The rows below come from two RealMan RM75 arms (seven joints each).
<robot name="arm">
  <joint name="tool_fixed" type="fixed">
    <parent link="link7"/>
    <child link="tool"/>
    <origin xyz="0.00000 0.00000 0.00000" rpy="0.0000 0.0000 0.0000"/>
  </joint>
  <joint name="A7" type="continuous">
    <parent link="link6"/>
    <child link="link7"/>
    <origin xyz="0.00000 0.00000 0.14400" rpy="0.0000 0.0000 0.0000"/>
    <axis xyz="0 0 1"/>
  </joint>
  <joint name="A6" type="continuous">
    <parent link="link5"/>
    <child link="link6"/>
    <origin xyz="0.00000 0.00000 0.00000" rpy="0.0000 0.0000 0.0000"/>
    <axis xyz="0 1 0"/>
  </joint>
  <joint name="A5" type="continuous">
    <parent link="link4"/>
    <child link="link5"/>
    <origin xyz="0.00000 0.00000 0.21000" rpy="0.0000 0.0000 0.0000"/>
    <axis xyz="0 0 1"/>
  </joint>
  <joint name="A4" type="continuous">
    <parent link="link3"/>
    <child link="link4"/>
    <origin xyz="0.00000 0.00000 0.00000" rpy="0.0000 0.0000 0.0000"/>
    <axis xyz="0 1 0"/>
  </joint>
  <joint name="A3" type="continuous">
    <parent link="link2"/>
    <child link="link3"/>
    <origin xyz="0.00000 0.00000 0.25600" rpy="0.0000 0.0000 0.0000"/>
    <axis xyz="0 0 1"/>
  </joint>
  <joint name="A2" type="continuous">
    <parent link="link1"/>
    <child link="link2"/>
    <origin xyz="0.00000 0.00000 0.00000" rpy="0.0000 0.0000 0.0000"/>
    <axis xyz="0 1 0"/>
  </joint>
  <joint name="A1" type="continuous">
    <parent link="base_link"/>
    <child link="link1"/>
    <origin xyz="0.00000 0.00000 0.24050" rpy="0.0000 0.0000 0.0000"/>
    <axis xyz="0 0 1"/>
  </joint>
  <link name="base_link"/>
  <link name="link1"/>
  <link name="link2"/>
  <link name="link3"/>
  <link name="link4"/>
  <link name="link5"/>
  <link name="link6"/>
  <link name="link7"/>
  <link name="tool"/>
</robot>
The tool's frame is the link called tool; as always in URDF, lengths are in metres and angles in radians. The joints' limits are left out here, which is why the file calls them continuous.
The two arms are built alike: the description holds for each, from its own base.
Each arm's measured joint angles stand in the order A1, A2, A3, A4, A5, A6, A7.
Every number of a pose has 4 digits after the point. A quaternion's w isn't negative.
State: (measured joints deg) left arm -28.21 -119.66 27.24 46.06 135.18 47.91 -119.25; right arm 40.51 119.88 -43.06 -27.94 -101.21 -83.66 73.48
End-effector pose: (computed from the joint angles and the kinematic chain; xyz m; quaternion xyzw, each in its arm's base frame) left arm -0.3828 0.3687 0.0815 -0.6837 -0.5478 -0.1231 0.4661; right arm 0.1924 0.3723 -0.0246 -0.9206 0.1598 0.3324 0.1282
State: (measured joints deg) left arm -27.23 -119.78 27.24 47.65 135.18 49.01 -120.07; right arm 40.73 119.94 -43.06 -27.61 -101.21 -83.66 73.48
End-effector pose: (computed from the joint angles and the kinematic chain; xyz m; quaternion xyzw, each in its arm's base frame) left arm -0.3849 0.3638 0.0863 -0.6799 -0.5509 -0.1250 0.4675; right arm 0.1913 0.3722 -0.0260 -0.9205 0.1606 0.3332 0.1256
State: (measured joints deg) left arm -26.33 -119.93 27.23 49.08 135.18 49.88 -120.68; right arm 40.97 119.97 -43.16 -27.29 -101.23 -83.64 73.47
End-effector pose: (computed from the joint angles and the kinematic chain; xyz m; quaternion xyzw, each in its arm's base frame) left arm -0.3868 0.3591 0.0905 -0.6766 -0.5531 -0.1260 0.4695; right arm 0.1901 0.3721 -0.0274 -0.9209 0.1608 0.3332 0.1228
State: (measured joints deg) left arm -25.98 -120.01 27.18 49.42 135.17 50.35 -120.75; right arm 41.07 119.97 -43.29 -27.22 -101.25 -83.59 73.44
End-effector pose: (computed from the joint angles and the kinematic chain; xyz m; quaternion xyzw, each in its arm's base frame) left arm -0.3877 0.3568 0.0907 -0.6763 -0.5547 -0.1260 0.4681; right arm 0.1896 0.3722 -0.0280 -0.9214 0.1600 0.3324 0.1218
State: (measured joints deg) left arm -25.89 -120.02 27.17 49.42 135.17 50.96 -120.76; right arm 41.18 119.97 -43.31 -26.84 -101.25 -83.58 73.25
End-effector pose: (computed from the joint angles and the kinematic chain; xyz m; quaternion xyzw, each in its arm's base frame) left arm -0.3874 0.3557 0.0894 -0.6782 -0.5561 -0.1265 0.4635; right arm 0.1895 0.3718 -0.0292 -0.9216 0.1603 0.3325 0.1202
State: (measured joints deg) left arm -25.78 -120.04 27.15 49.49 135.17 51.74 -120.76; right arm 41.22 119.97 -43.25 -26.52 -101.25 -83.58 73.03
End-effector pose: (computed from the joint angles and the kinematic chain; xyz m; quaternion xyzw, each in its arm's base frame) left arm -0.3869 0.3545 0.0881 -0.6807 -0.5573 -0.1271 0.4581; right arm 0.1898 0.3713 -0.0300 -0.9214 0.1607 0.3330 0.1196
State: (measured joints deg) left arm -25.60 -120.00 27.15 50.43 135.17 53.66 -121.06; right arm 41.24 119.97 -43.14 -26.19 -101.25 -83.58 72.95
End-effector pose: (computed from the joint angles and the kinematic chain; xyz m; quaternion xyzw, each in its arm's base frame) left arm -0.3839 0.3533 0.0895 -0.6863 -0.5566 -0.1298 0.4497; right arm 0.1902 0.3709 -0.0308 -0.9209 0.1626 0.3338 0.1189
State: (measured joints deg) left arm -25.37 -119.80 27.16 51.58 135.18 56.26 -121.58; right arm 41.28 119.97 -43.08 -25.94 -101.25 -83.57 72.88
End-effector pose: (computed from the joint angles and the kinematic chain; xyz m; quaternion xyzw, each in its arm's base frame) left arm -0.3803 0.3516 0.0919 -0.6933 -0.5563 -0.1329 0.4383; right arm 0.1904 0.3706 -0.0314 -0.9206 0.1637 0.3342 0.1182
